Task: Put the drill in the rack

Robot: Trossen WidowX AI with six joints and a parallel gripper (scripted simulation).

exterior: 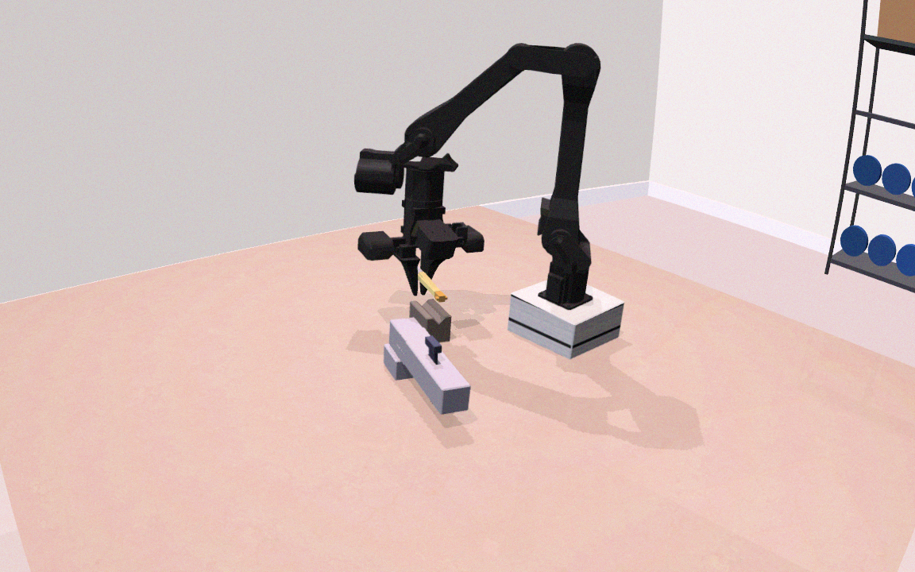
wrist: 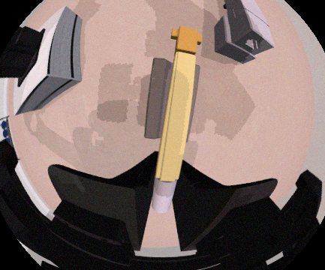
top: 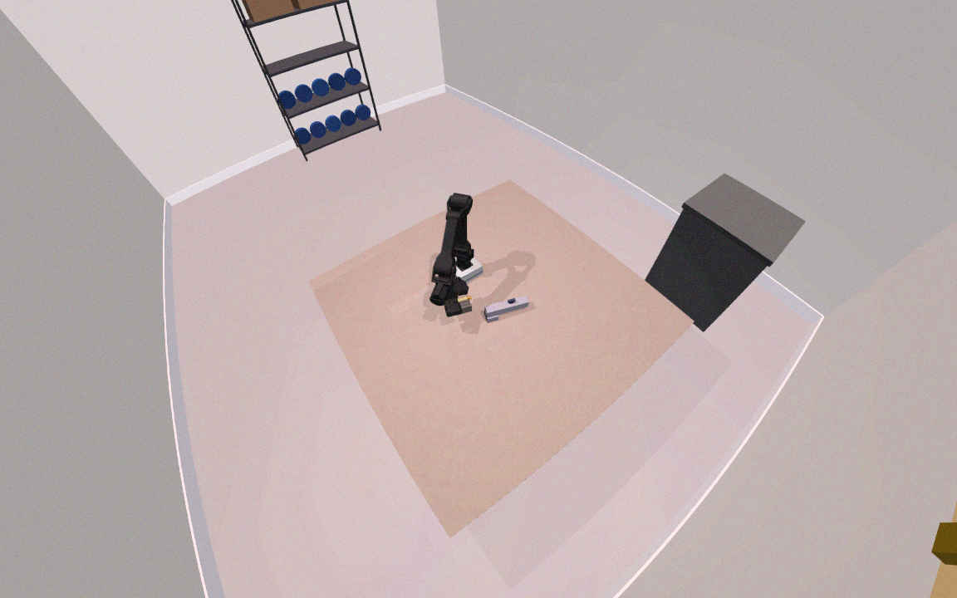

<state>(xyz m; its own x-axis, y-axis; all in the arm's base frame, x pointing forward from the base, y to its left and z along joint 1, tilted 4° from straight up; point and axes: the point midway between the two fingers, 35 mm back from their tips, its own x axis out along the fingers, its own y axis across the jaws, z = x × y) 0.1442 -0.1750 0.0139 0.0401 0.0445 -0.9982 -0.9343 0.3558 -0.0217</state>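
Now: the drill 4 cm to the left of my gripper tip, 3 cm above it and 1 cm ahead of it. Also, from my gripper tip: dark key 20 cm to the left, 16 cm ahead, 1 cm above; then dark rack 5 cm to the left, 2 cm below, 2 cm ahead.
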